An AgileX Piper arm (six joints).
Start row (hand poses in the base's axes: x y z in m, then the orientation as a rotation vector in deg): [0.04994 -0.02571 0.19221 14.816 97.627 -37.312]
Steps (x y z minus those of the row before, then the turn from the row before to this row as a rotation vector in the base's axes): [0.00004 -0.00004 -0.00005 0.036 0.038 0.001]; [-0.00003 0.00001 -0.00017 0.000 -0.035 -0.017]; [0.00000 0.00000 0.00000 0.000 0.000 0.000]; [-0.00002 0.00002 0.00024 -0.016 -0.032 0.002]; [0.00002 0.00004 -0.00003 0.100 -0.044 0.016]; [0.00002 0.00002 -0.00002 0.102 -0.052 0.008]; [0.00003 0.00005 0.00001 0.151 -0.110 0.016]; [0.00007 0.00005 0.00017 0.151 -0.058 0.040]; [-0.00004 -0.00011 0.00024 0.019 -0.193 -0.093]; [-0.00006 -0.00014 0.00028 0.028 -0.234 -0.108]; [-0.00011 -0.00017 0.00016 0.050 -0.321 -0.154]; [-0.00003 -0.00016 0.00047 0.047 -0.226 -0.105]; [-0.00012 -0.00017 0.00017 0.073 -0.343 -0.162]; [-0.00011 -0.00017 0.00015 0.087 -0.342 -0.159]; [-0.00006 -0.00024 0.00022 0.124 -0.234 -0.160]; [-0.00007 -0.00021 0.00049 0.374 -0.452 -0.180]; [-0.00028 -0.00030 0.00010 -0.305 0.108 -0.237]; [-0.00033 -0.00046 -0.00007 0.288 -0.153 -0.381]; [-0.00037 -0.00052 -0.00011 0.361 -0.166 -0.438]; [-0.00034 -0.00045 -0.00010 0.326 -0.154 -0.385]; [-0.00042 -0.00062 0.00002 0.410 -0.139 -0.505]
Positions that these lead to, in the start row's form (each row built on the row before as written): [0.04998 -0.02575 0.19216 14.830 97.677 -37.290]; [0.04995 -0.02574 0.19199 14.855 97.643 -37.295]; [0.04995 -0.02574 0.19199 14.855 97.643 -37.295]; [0.04993 -0.02572 0.19223 14.851 97.607 -37.300]; [0.04995 -0.02568 0.19220 14.920 97.602 -37.194]; [0.04997 -0.02566 0.19218 15.000 97.590 -37.091]; [0.05000 -0.02561 0.19219 15.124 97.540 -36.928]; [0.05007 -0.02556 0.19236 15.212 97.540 -36.759]; [0.05003 -0.02567 0.19260 15.360 97.359 -36.767]; [0.04997 -0.02581 0.19288 15.539 97.141 -36.769]; [0.04986 -0.02598 0.19304 15.797 96.846 -36.767]; [0.04983 -0.02614 0.19351 15.984 96.642 -36.753]; [0.04971 -0.02631 0.19368 16.271 96.333 -36.732]; [0.04960 -0.02648 0.19383 16.564 96.030 -36.697]; [0.04954 -0.02672 0.19405 16.854 95.843 -36.658]; [0.04947 -0.02693 0.19454 17.400 95.536 -36.376]; [0.04919 -0.02723 0.19464 17.353 95.515 -36.828]; [0.04886 -0.02769 0.19457 17.926 95.452 -36.839]; [0.04849 -0.02821 0.19446 18.604 95.398 -36.830]; [0.04815 -0.02866 0.19436 19.208 95.345 -36.812]; [0.04773 -0.02928 0.19438 19.970 95.326 -36.818]
